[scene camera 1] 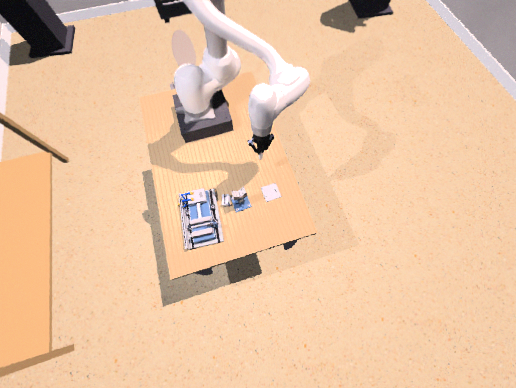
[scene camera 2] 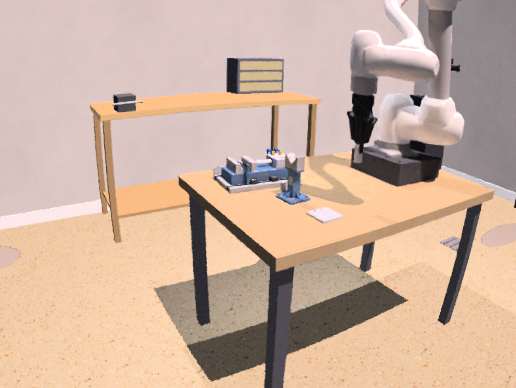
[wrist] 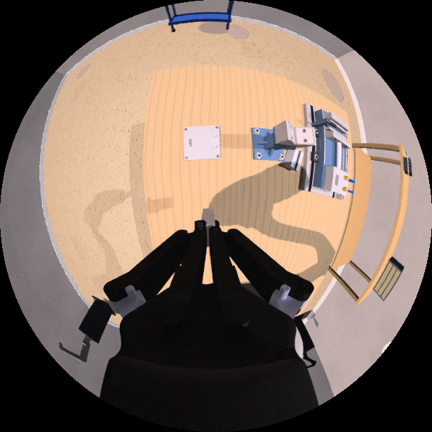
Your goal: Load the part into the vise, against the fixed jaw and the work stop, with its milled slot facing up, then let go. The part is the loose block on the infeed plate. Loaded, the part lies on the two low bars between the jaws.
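Places are measured from the arm's base along level axes (x ahead, y left, z up), in millimetres.
Pixels of known places: gripper, between the fingertips: (scene camera 1: 260, 157) (scene camera 2: 357, 162); arm's base, origin of its link: (scene camera 1: 199, 109) (scene camera 2: 392, 152).
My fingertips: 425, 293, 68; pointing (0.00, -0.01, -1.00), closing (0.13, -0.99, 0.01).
Ahead of a thing's pixels: the offset from my fingertips to its top centre, as dx, dy, dz. "spot": to the spot under its first point. Level surfaces: height alone.
The white infeed plate {+140, +36, -154} (scene camera 1: 270, 192) (scene camera 2: 324, 214) (wrist: 201, 142) lies flat on the table {dz -162} (scene camera 1: 258, 233) (scene camera 2: 375, 200), and I see no block on it. The blue and grey vise {+220, -359, -63} (scene camera 1: 202, 221) (scene camera 2: 249, 171) (wrist: 326, 157) stands to its left. Between them is a blue stand (scene camera 1: 240, 204) (scene camera 2: 293, 192) (wrist: 261, 144) with a grey notched block {spot: +181, -111, -18} (scene camera 2: 295, 162) (wrist: 287, 132) on top; I cannot tell if this is the part. A small grey piece {+147, -215, -123} (scene camera 1: 225, 199) (wrist: 292, 158) sits beside the vise. My gripper (scene camera 1: 260, 155) (scene camera 2: 357, 158) (wrist: 207, 217) is shut and empty, hanging above the table near the arm's base, well back from the plate.
The arm's dark base block (scene camera 1: 206, 118) (scene camera 2: 396, 168) stands at the table's back. Behind the table is a wooden bench (scene camera 2: 199, 102) with a drawer box (scene camera 2: 255, 75) and a small dark box (scene camera 2: 123, 102).
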